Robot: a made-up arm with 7 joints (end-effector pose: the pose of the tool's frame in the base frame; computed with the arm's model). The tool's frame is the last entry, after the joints. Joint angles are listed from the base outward.
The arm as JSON. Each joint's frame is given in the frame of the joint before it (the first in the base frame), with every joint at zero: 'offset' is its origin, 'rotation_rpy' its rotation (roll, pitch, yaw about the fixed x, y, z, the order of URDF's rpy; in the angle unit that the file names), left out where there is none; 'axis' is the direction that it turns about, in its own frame. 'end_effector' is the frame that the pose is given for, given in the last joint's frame.
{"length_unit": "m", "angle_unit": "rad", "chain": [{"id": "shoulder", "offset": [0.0, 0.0, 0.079], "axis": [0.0, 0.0, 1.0]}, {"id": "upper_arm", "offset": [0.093, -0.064, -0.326], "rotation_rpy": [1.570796, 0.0, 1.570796], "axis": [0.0, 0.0, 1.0]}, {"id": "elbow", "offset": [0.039, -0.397, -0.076], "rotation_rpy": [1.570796, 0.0, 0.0], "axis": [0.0, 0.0, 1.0]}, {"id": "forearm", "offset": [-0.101, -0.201, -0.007], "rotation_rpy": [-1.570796, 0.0, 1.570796], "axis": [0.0, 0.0, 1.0]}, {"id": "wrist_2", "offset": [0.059, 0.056, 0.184], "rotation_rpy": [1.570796, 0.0, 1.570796], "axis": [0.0, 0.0, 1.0]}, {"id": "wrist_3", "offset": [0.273, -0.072, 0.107], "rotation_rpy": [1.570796, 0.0, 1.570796], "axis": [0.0, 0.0, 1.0]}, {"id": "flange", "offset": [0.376, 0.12, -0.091], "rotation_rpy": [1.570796, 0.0, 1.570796], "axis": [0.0, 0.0, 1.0]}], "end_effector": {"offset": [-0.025, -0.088, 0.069], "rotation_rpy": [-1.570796, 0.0, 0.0]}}
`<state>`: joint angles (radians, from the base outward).
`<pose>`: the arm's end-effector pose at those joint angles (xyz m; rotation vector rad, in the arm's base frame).
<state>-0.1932 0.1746 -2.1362 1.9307 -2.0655 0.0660 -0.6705</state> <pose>0.2321 -0.5200 -0.5992 0.3559 -0.7535 -0.2838</pose>
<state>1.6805 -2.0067 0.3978 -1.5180 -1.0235 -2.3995 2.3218</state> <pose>0.2630 -0.1863 -0.3666 1.0747 0.7572 0.1092</pose>
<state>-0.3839 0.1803 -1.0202 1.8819 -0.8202 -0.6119 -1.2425</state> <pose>-0.1873 -0.5537 -0.9275 0.9685 -0.6425 -0.2673</pose>
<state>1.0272 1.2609 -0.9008 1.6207 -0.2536 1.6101 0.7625</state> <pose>0.1951 -0.3171 -0.3955 -1.4080 2.7450 -0.5191</pose>
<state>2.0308 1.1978 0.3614 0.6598 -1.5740 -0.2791 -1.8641</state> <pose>0.1759 -0.3251 -0.1283 -1.1299 1.3173 0.2910</pose>
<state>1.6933 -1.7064 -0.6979 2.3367 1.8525 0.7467 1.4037</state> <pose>-0.1191 -0.1772 0.3499 -1.4224 -2.0739 -0.9885</pose>
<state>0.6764 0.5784 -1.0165 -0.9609 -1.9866 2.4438 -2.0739</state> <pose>-0.0665 0.1527 -1.2775 1.7161 0.6331 0.8012</pose>
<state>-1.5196 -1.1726 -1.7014 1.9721 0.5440 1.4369 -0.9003</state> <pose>-0.1681 -0.4256 0.2903 -0.6396 -0.4201 1.3205</pose>
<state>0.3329 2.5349 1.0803 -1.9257 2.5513 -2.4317 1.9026</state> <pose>-0.5804 -0.0063 -0.2468 0.2026 -1.3537 -2.1607</pose>
